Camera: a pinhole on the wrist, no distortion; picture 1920 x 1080 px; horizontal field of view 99.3 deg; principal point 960.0 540.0 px. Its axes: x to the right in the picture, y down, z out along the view. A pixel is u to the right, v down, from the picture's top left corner.
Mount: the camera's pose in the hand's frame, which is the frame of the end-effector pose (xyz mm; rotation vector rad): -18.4 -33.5 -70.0 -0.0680 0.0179 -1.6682
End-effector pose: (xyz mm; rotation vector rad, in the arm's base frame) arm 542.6 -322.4 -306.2 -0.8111 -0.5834 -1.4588
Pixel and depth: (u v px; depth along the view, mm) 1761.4 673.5 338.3
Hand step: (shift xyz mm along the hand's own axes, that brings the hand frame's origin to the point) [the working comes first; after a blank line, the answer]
In the camera's frame: 332.4 55.4 338.3

23.2 -359.9 276.1
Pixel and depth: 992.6 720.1 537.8
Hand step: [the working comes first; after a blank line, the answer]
In the camera's frame: 21.5 118.8 537.8

127.3 -51.1 461.3
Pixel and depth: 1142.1 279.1 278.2
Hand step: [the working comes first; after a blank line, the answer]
In the camera's frame: 62.1 -89.0 278.2

-97.5 -78.5 214.4
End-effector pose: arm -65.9 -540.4 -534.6 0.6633 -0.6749 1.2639
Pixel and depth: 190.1 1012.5 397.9
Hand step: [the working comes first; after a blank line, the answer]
In the camera's frame: -375.6 230.5 397.9

269.1 328.8 302.3
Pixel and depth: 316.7 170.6 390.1
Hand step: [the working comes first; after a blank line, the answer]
In the camera's frame: -307.7 -176.7 390.1

-142.6 301.2 318.1
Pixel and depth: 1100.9 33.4 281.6
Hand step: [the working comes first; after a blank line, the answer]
In the camera's frame: 48.6 -174.9 281.6

-181.3 -56.5 221.9
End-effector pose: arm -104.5 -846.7 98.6 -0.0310 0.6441 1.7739
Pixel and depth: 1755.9 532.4 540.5
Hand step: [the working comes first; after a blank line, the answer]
In the camera's frame: 527.5 -5.0 540.5

-44.6 -542.1 487.7
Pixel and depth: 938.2 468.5 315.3
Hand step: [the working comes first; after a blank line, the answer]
In the camera's frame: -8.4 -27.6 315.3

-27.6 -13.3 245.8
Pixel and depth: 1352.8 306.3 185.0
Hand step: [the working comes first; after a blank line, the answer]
In the camera's frame: 89.1 -53.0 185.0

-69.5 -111.6 120.4
